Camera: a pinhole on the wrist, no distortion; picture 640 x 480 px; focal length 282.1 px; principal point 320.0 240.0 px. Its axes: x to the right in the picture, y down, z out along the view. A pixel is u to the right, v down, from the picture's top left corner.
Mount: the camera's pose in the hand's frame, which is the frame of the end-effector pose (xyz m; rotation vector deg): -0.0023 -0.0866 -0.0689 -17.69 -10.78 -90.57
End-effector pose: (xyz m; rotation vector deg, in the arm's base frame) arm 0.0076 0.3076 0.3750 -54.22 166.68 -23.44
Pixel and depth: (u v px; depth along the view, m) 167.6 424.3 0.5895
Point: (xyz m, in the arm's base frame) -0.5134 0.2687 -0.0648
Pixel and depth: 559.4 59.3 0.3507
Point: 0.3653 0.1428 0.0781
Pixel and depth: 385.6 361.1 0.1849
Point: -0.0091 0.1710 0.2873
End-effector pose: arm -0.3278 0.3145 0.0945 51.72 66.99 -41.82
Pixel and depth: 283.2 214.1 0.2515
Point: -0.2373 0.1830 0.1258
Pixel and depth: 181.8 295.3 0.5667
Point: 0.1773 0.1421 0.0653
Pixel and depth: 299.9 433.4 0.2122
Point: -0.2465 0.2016 -0.0470
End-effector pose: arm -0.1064 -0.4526 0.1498 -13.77 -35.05 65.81
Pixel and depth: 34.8 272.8 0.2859
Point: -0.3674 -0.3030 0.1261
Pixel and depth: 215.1 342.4 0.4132
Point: -0.3485 -0.2478 0.3377
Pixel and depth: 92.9 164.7 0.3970
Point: -0.5156 -0.4059 0.1367
